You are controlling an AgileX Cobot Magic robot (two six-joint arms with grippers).
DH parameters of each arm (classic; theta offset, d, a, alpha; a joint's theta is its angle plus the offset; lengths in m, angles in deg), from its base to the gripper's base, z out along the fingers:
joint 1: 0 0.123 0 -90
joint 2: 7.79 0 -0.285 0
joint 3: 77.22 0 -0.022 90
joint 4: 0 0.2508 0 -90
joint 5: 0 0 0.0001 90
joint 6: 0 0.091 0 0
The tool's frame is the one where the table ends.
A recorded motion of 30 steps. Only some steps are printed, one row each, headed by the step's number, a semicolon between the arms.
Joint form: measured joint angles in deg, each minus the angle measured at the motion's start. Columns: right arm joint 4, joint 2, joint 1, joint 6, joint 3, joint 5; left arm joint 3, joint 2, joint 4, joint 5, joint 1, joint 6.
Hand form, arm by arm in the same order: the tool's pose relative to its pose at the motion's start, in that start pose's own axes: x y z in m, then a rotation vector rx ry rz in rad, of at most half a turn. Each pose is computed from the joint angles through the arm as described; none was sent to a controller.
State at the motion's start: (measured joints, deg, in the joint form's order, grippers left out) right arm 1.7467 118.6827 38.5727 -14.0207 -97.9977 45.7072; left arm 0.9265 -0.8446 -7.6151 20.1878 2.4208 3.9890
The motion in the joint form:
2: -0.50 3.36 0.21 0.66 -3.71 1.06; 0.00 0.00 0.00 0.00 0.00 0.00
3: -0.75 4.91 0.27 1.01 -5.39 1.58; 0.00 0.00 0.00 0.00 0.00 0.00
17: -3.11 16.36 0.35 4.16 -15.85 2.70; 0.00 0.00 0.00 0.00 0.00 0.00
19: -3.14 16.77 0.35 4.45 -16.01 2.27; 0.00 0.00 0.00 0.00 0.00 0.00
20: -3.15 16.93 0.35 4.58 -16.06 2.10; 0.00 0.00 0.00 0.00 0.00 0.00
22: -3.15 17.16 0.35 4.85 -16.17 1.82; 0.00 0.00 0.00 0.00 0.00 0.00
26: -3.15 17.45 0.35 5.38 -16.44 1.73; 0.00 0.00 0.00 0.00 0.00 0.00
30: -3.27 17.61 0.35 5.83 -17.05 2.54; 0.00 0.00 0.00 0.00 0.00 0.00
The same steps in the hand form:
2: -0.0065 -0.0006 0.0142 0.0014 0.0132 0.0021; 0.0000 0.0000 0.0000 0.0000 0.0000 0.0000
3: -0.0089 -0.0010 0.0209 0.0024 0.0204 0.0043; 0.0000 0.0000 0.0000 0.0000 0.0000 0.0000
17: -0.0159 -0.0059 0.0792 0.0246 0.0625 0.0302; 0.0000 0.0000 0.0000 0.0000 0.0000 0.0000
19: -0.0158 -0.0059 0.0821 0.0256 0.0594 0.0347; 0.0000 0.0000 0.0000 0.0000 0.0000 0.0000
20: -0.0157 -0.0059 0.0833 0.0260 0.0583 0.0368; 0.0000 0.0000 0.0000 0.0000 0.0000 0.0000
22: -0.0157 -0.0060 0.0848 0.0266 0.0555 0.0415; 0.0000 0.0000 0.0000 0.0000 0.0000 0.0000
26: -0.0160 -0.0060 0.0863 0.0270 0.0542 0.0507; 0.0000 0.0000 0.0000 0.0000 0.0000 0.0000
30: -0.0167 -0.0064 0.0856 0.0278 0.0606 0.0573; 0.0000 0.0000 0.0000 0.0000 0.0000 0.0000

